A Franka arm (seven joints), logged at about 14 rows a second.
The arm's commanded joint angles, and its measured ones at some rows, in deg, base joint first. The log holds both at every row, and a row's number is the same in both.
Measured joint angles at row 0: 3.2, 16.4, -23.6, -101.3, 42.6, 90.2, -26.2
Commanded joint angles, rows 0 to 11: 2.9, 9.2, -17.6, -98.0, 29.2, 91.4, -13.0; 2.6, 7.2, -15.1, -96.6, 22.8, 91.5, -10.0; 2.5, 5.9, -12.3, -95.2, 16.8, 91.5, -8.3; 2.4, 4.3, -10.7, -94.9, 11.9, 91.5, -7.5; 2.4, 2.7, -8.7, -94.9, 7.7, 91.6, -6.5; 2.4, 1.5, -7.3, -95.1, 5.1, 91.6, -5.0; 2.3, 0.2, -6.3, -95.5, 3.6, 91.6, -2.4; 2.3, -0.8, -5.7, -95.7, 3.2, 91.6, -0.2; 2.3, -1.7, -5.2, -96.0, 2.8, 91.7, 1.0; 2.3, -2.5, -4.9, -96.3, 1.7, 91.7, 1.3; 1.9, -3.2, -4.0, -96.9, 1.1, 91.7, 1.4; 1.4, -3.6, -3.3, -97.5, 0.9, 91.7, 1.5
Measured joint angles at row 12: 2.8, -1.3, -5.3, -94.9, 2.6, 90.9, -0.5
